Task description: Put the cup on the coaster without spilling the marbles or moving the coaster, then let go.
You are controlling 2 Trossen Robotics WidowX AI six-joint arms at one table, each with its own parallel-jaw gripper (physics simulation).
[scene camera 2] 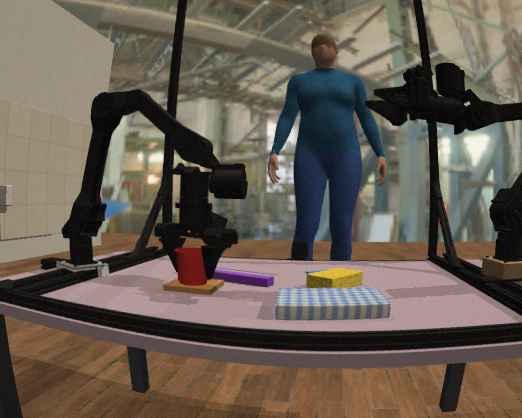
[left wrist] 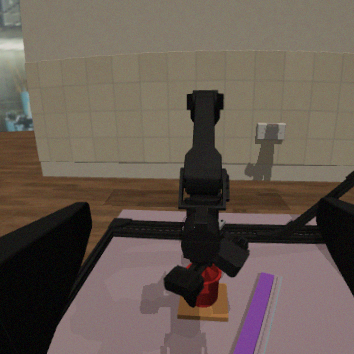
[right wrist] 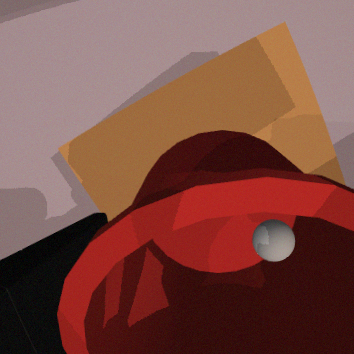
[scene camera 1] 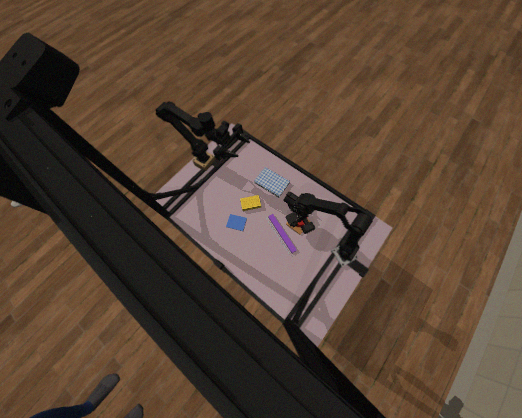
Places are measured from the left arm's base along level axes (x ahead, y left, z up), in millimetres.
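Pixels of known places: left gripper, between the fingertips: (scene camera 2: 369, 97) (left wrist: 205, 211) (scene camera 1: 244, 149); right gripper, between the fingertips: (scene camera 2: 193, 275) (left wrist: 202, 291) (right wrist: 222, 219) (scene camera 1: 299, 221); left arm's base, origin of its link: (scene camera 2: 509, 259) (scene camera 1: 203, 158); right arm's base, origin of its link: (scene camera 2: 81, 262) (scene camera 1: 345, 253).
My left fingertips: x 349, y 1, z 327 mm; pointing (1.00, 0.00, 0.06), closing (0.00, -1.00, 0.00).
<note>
Ahead of a thing's pixels: the offset from my left fingertips to its top centre. "pt": to the spot under its first point.
The red cup {dy -30, dx +348, dz -306 mm} (scene camera 1: 300, 223) (scene camera 2: 191, 267) (left wrist: 212, 290) (right wrist: 265, 195) stands about upright on the square orange-brown coaster {dy -33, dx +347, dz -375 mm} (scene camera 1: 294, 228) (scene camera 2: 175, 286) (left wrist: 223, 300) (right wrist: 150, 125). One grey marble {dy -12, dx +337, dz -352 mm} (right wrist: 273, 240) shows inside the cup in the right wrist view; the cup's lower inside is dark. My right gripper (scene camera 1: 301, 223) (scene camera 2: 192, 270) is open, pointing down, with its fingers low on either side of the cup. My left gripper (scene camera 1: 242, 148) (scene camera 2: 371, 98) is open and empty, high above the table's far side from the cup.
A purple bar {dy -142, dx +298, dz -365 mm} (scene camera 1: 282, 233) (scene camera 2: 245, 277) (left wrist: 255, 315) lies near the coaster. A yellow sponge-like block {dy -80, dx +57, dz -356 mm} (scene camera 1: 250, 202) (scene camera 2: 334, 278), a blue square {pt dy -219, dx +53, dz -382 mm} (scene camera 1: 236, 222) and a blue-white checked block {dy +105, dx +86, dz -361 mm} (scene camera 1: 272, 182) (scene camera 2: 332, 302) lie farther off. Black frame rails edge the table.
</note>
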